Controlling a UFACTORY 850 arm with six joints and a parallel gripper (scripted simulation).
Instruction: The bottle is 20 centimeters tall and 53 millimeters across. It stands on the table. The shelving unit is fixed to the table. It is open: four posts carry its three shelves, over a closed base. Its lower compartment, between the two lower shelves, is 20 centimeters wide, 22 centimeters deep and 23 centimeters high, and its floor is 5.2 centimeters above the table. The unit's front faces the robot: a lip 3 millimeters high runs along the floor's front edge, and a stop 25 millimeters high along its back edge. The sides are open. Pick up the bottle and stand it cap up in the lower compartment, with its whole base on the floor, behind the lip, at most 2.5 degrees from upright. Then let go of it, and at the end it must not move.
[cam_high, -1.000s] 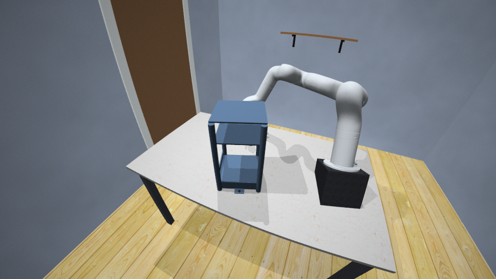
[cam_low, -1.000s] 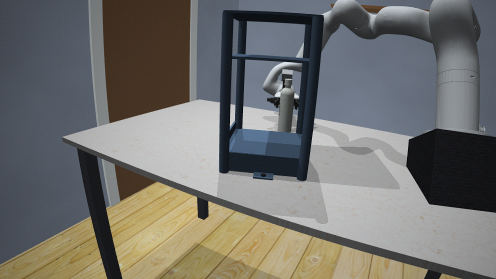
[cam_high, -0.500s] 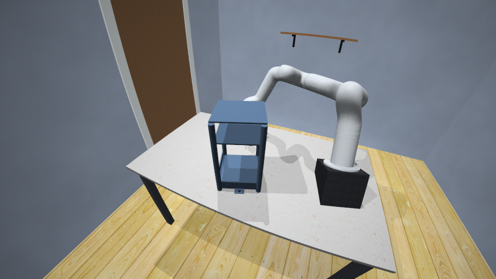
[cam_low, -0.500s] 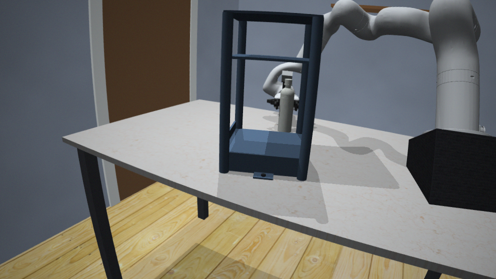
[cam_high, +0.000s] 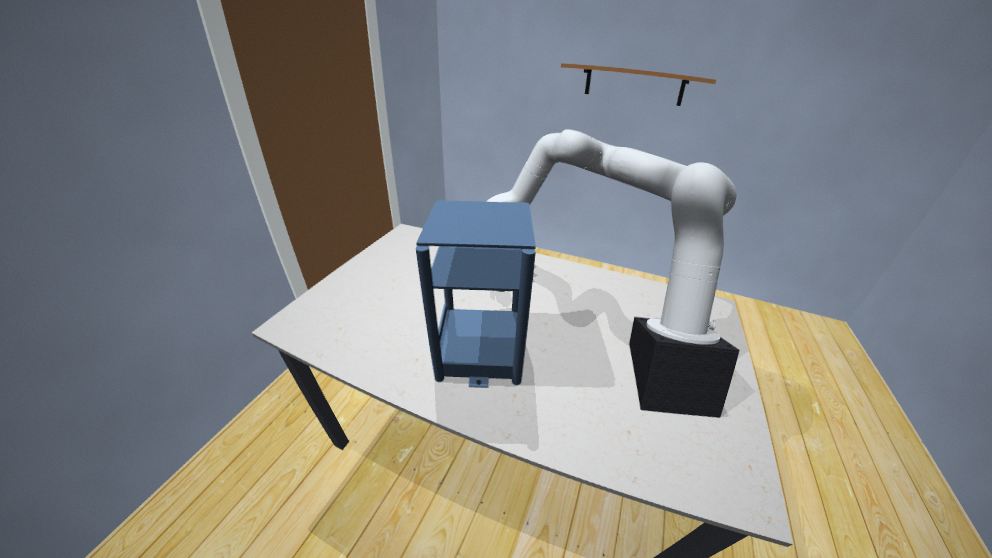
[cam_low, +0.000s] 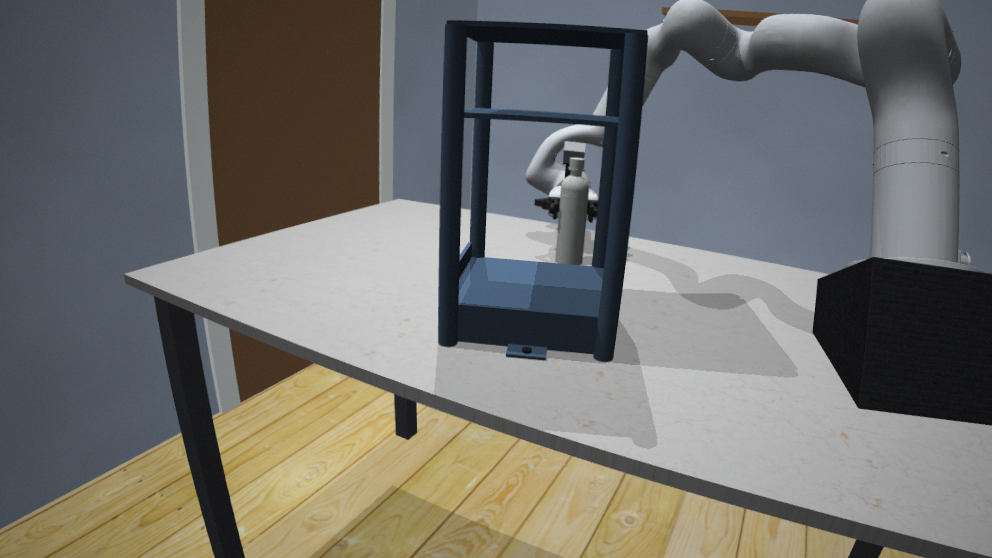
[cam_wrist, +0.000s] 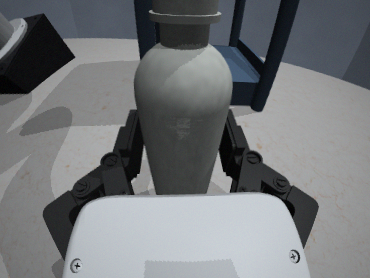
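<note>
My gripper is now 40 mm past the shelving unit, 290 mm to the right of it and 100 mm below it.
</note>
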